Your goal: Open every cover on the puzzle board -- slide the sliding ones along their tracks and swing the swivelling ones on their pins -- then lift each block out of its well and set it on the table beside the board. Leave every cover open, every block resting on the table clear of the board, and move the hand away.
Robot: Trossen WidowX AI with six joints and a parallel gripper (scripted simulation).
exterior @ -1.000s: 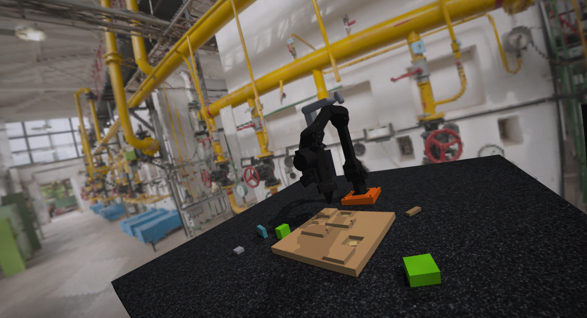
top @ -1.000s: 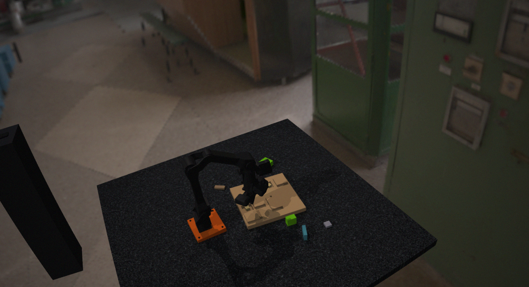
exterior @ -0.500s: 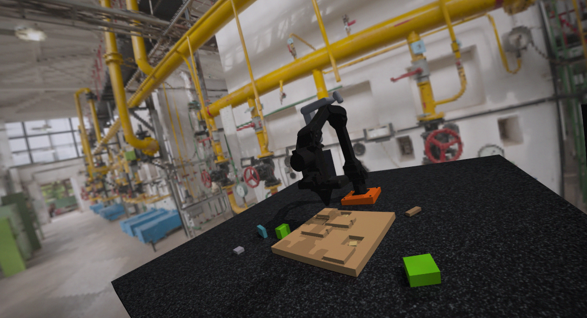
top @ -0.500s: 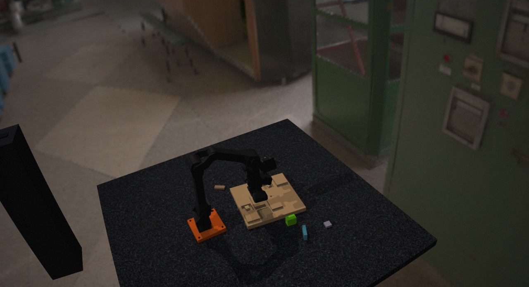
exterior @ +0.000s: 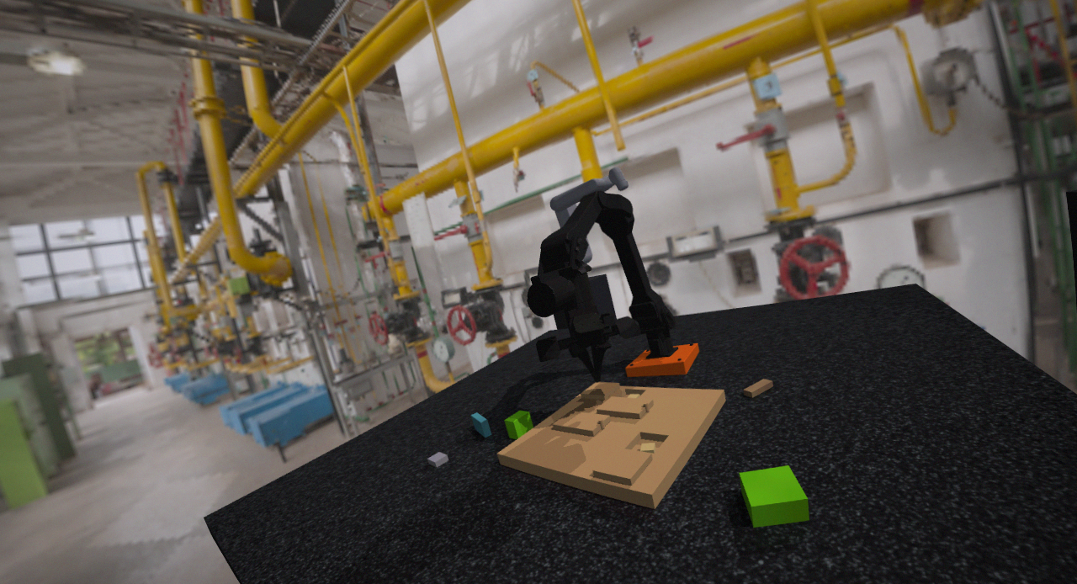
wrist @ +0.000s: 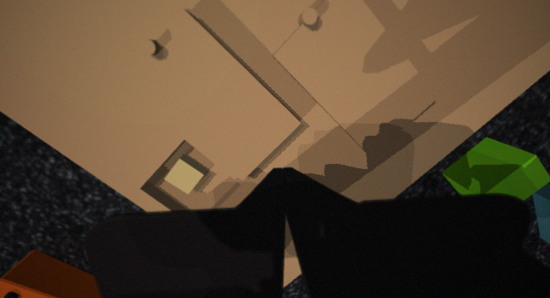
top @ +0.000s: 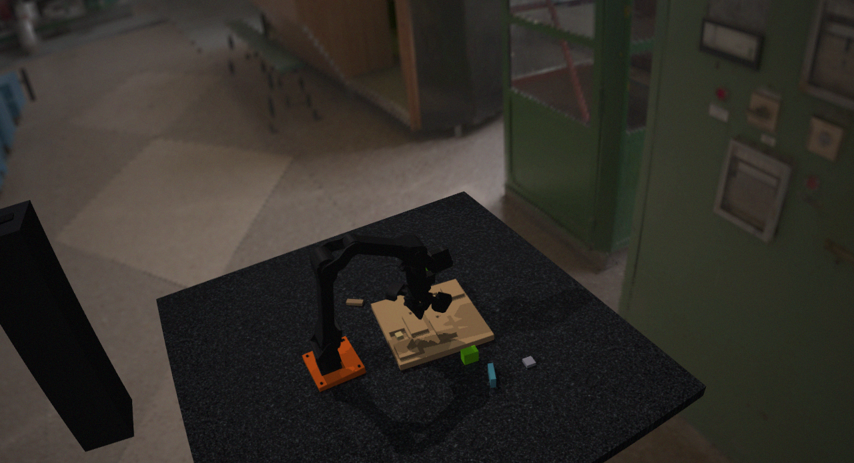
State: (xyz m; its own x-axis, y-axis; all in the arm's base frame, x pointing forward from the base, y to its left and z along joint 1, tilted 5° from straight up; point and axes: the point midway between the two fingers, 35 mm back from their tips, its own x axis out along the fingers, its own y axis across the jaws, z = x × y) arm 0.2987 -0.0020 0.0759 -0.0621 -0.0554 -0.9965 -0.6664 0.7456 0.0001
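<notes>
The tan puzzle board lies 50 mm ahead of my gripper tip, 40 mm to the left of it and 60 mm below it. Also, from my gripper tip: teal block (100 mm ahead, 250 mm to the right, 60 mm below); grey block (220 mm ahead, 250 mm to the right, 70 mm below); small green cube (80 mm ahead, 150 mm to the right, 60 mm below).
</notes>
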